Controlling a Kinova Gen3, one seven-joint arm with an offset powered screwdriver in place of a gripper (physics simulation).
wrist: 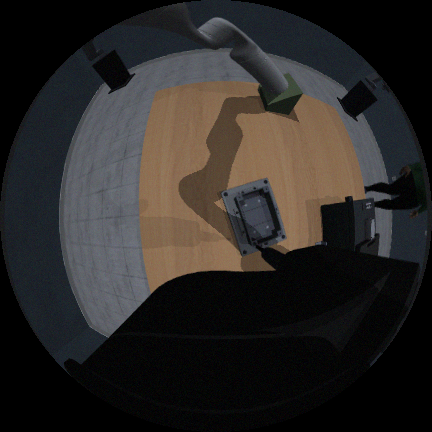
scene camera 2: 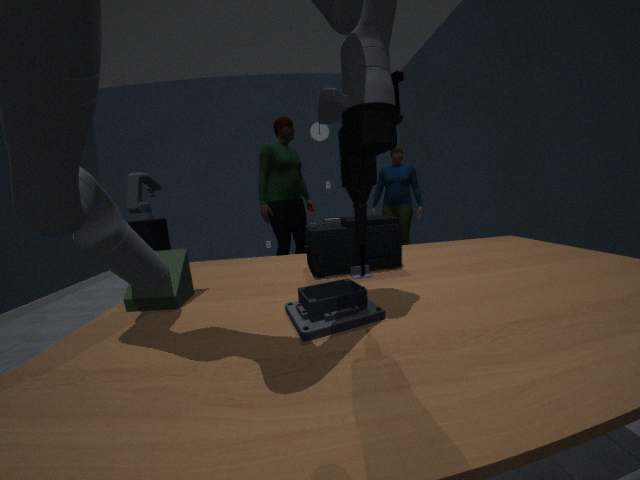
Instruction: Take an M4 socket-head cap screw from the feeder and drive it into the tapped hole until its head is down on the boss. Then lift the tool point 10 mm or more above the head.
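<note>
My powered screwdriver (scene camera 2: 362,273) (wrist: 258,246) points straight down. In the scene view its thin bit ends above the level of the housing's rim, near the right rear corner; in the wrist view its tip shows at the lower end of the housing. Whether a screw sits on the tip is too small and dark to tell. The open-topped dark housing (scene camera 2: 336,308) stands on a grey base plate (scene camera 2: 338,327) (wrist: 229,201). The tapped hole and its boss cannot be made out. The black feeder (scene camera 2: 330,250) (wrist: 337,225) stands behind the housing, with a small pale outlet block (scene camera 2: 356,272) at its foot.
The arm's base stands on a green block (scene camera 2: 180,276) (wrist: 287,101) at the left of the wooden table (scene camera 2: 232,413) (wrist: 175,130). Two people, one in a green top (scene camera 2: 281,173) and one in a blue top (scene camera 2: 397,180), stand beyond the table. Arm shadows fall around the plate.
</note>
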